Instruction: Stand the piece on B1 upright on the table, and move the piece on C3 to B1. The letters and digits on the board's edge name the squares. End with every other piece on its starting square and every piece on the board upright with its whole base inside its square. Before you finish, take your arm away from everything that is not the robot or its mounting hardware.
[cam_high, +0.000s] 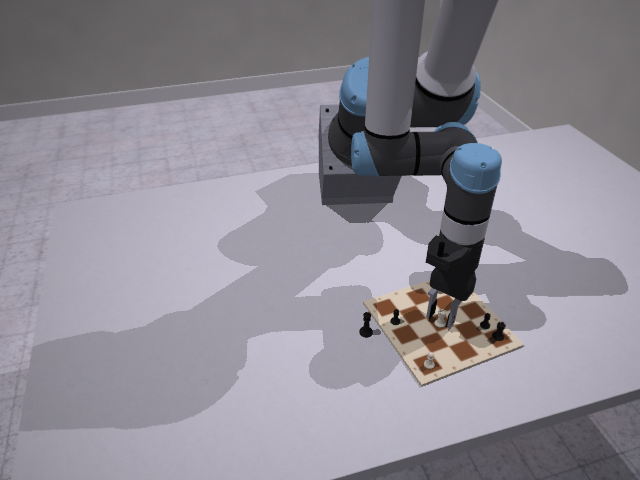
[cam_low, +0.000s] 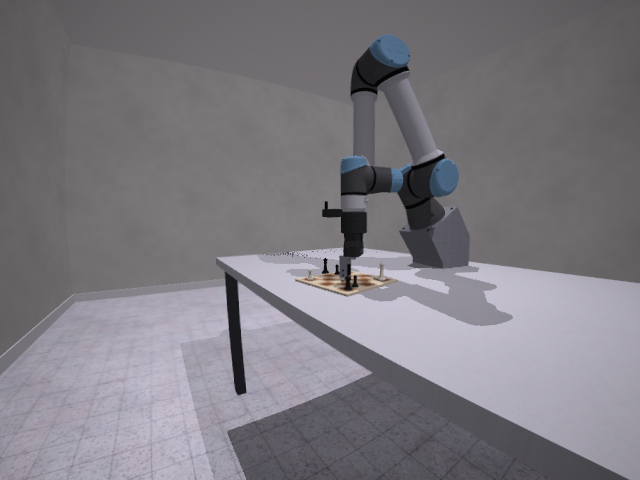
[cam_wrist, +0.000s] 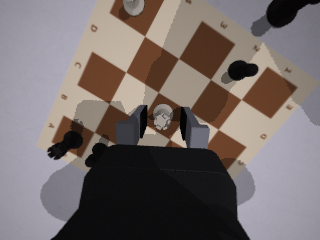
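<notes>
My gripper is now 3 cm above the chessboard. Also, from my hand: white pawn: 8 cm ahead, 7 cm to the right, 1 cm below; tall white piece: 8 cm to the left, 8 cm behind.
</notes>
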